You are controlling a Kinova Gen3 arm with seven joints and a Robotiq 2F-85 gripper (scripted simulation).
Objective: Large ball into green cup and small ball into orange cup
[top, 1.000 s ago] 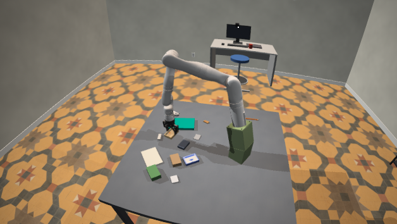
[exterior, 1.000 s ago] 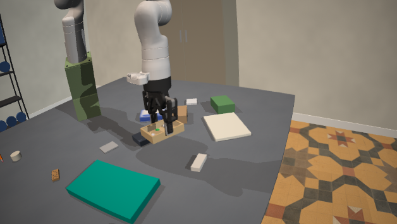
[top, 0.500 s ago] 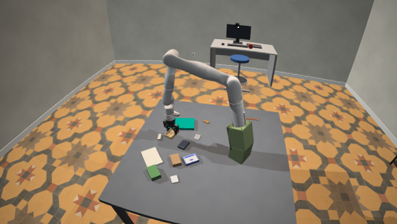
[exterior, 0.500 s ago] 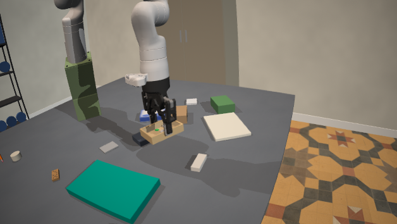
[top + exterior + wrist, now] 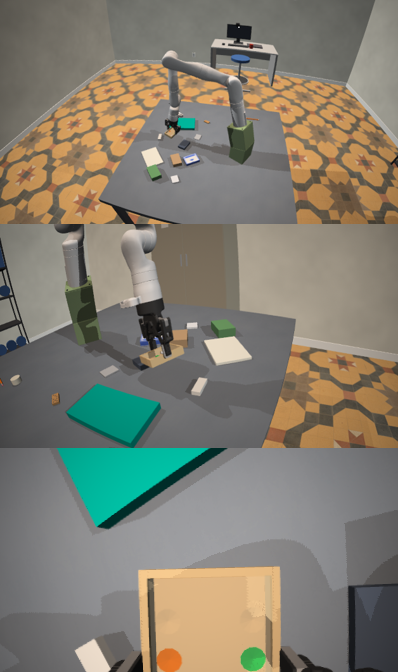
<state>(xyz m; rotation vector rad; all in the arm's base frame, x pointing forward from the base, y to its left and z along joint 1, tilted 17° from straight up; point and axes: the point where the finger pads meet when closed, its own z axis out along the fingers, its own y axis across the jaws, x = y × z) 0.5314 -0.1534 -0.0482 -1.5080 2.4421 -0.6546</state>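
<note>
My gripper is now 100 mm past the dark blue block, 80 mm above it and 70 mm to the right of it. Round my hand: teal slab: 200 mm to the right, 80 mm below, 60 mm behind; then small white block: 120 mm ahead, 90 mm below, 20 mm to the right; then covered wooden puzzle: 20 mm below.
</note>
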